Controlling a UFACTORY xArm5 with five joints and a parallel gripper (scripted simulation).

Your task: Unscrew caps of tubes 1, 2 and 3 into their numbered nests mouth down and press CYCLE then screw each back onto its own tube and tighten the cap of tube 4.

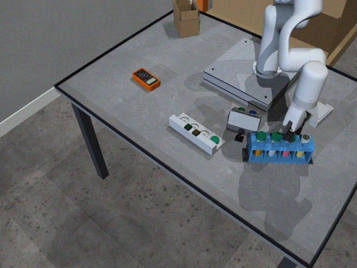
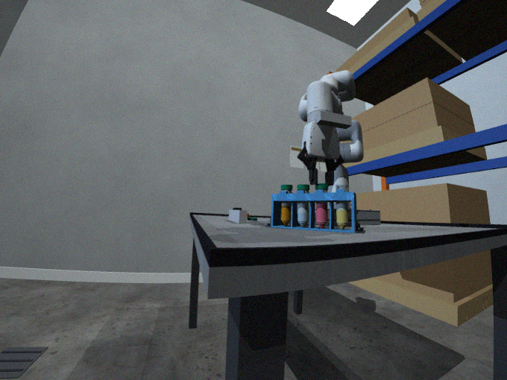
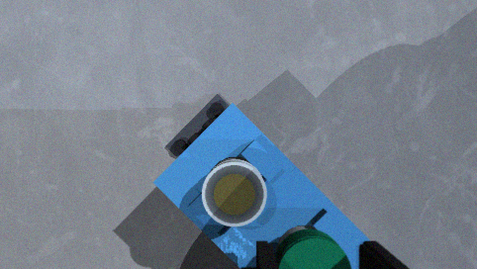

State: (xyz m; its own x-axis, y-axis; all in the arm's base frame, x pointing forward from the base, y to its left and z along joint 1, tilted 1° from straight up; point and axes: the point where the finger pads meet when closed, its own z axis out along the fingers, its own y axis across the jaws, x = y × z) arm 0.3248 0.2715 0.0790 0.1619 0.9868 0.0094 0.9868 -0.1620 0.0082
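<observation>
The threaded neck lies 4 cm to the right of my hand, 3 cm ahead of it and 2 cm below it. Round my hand: green key 23 cm to the right, 7 cm below, 5 cm behind; then blue key 18 cm to the right, 7 cm below, 6 cm behind; then key housing 21 cm to the right, 9 cm below, 4 cm behind.
</observation>
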